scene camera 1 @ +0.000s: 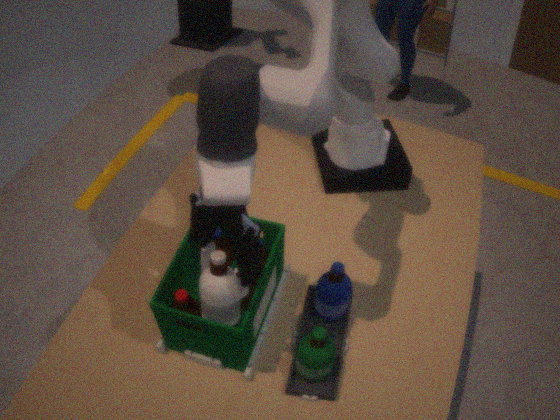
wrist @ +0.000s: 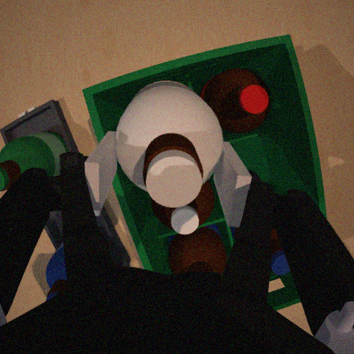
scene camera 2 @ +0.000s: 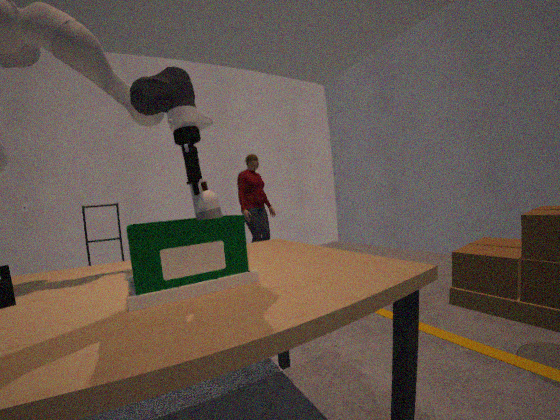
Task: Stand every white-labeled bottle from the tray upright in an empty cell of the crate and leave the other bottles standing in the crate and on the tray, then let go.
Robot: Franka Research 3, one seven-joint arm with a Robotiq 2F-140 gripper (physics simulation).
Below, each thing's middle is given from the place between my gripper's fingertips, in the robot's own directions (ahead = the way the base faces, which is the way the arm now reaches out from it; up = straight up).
Scene:
Now: hand 12 cm above the red-capped bottle [wrist: 240, 99], 8 cm to the left of it and 4 cm short of it. Also, from my hand: green bottle [scene camera 1: 315, 354]: 18 cm to the left, 12 cm below, 2 cm behind.

